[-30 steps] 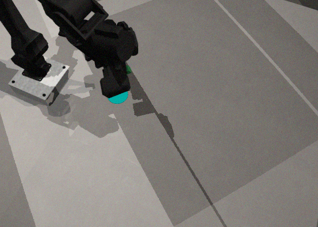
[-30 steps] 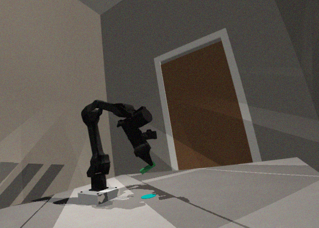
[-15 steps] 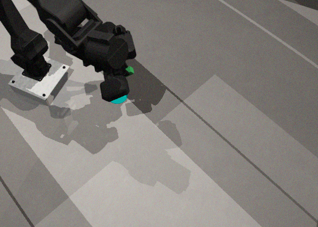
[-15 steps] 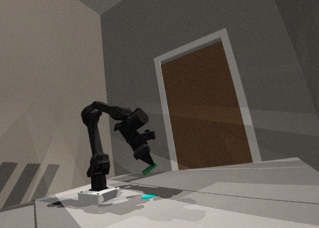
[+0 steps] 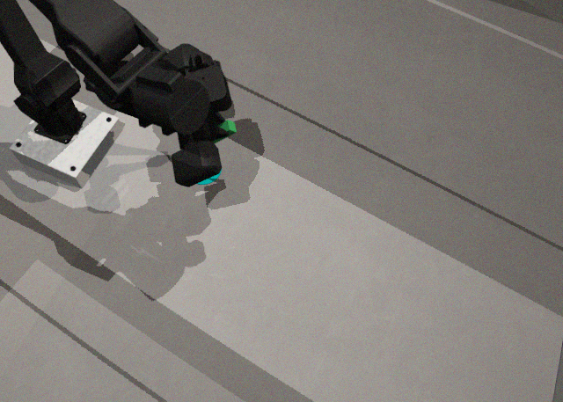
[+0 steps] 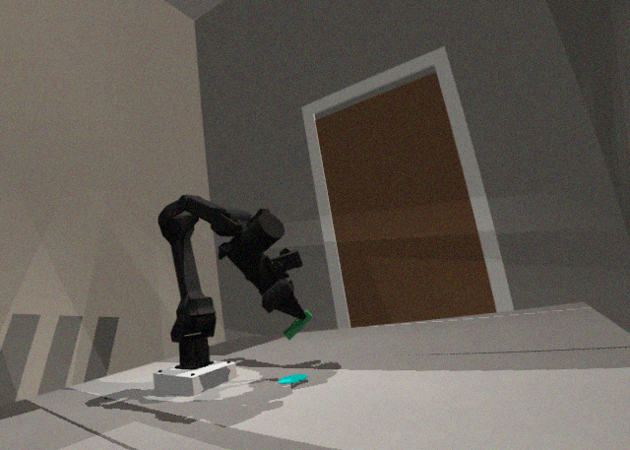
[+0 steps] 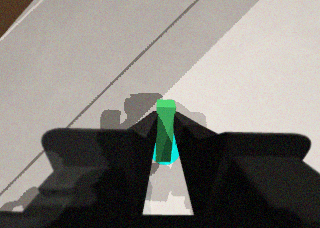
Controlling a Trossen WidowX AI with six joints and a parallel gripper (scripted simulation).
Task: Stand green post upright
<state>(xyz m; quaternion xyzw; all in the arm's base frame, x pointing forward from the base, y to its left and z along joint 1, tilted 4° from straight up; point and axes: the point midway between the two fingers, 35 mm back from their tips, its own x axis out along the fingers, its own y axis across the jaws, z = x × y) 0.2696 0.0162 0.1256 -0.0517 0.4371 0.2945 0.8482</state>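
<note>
Now: gripper tip 40 mm past the cyan circle, 10 mm to the left of it and 120 mm above it. Also, from my gripper tip: green post (10 mm behind, 10 mm to the right, 10 mm below).
</note>
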